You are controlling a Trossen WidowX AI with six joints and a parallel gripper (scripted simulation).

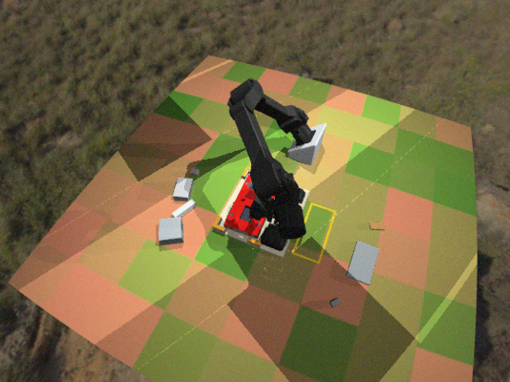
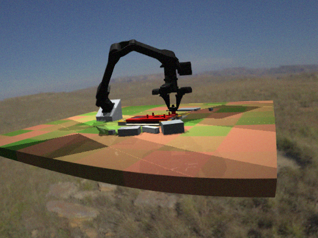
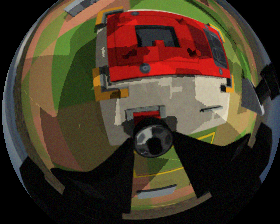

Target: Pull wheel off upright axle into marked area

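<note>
Right now my gripper tip is 10 mm above the dark upright axle. From my gripper tip the other things lie so: wheel: right at my gripper tip; pale base plate: 50 mm behind, 100 mm to the right, 30 mm below.
</note>
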